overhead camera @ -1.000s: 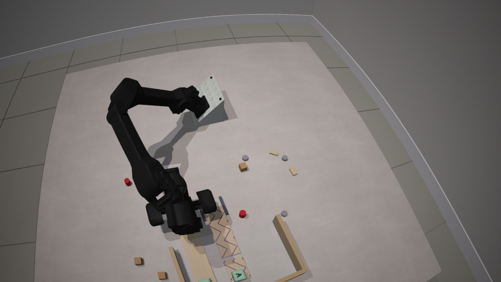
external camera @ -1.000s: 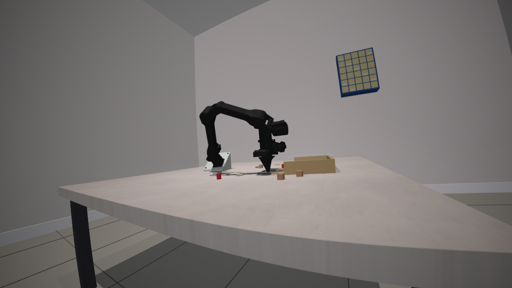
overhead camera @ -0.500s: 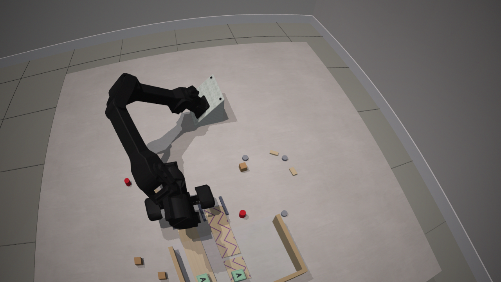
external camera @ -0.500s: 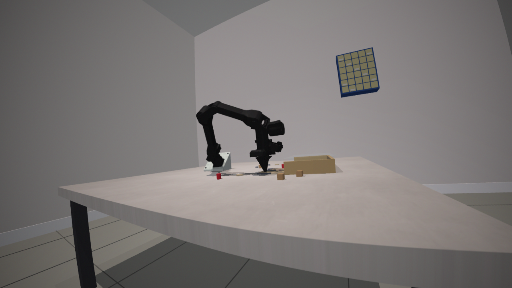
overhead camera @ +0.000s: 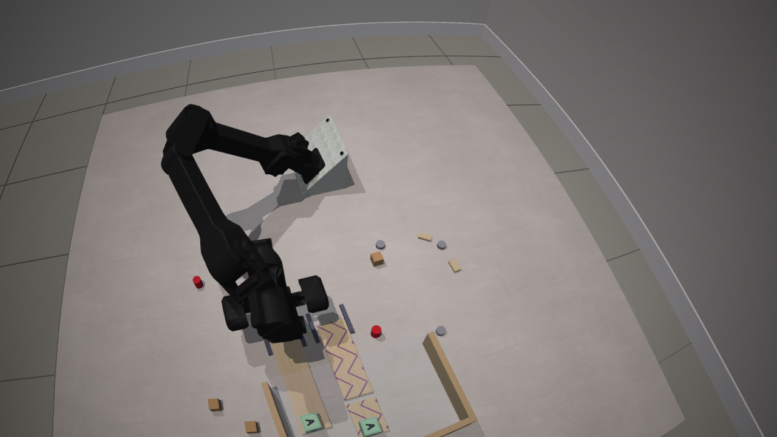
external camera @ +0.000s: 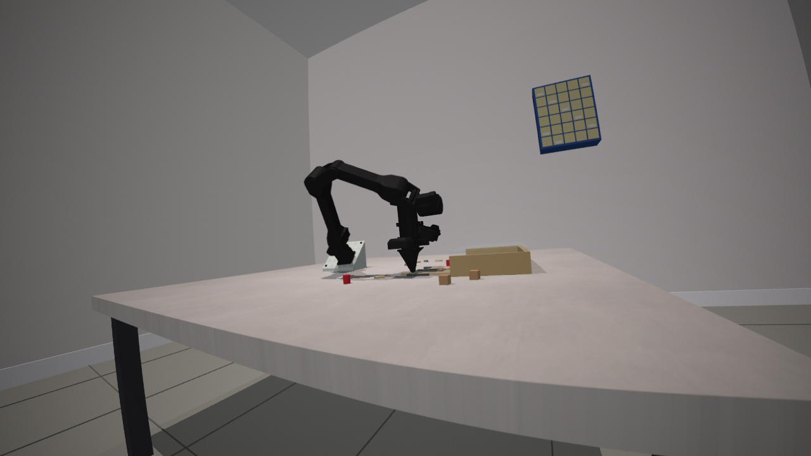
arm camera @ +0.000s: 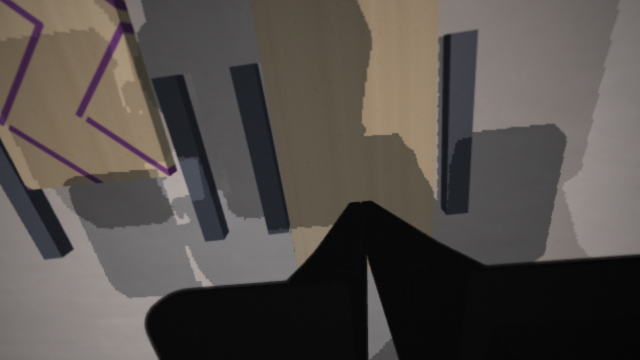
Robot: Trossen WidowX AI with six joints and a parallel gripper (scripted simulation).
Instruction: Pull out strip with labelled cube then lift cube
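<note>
My gripper tip is now 10 cm short of the wooden strip.
</note>
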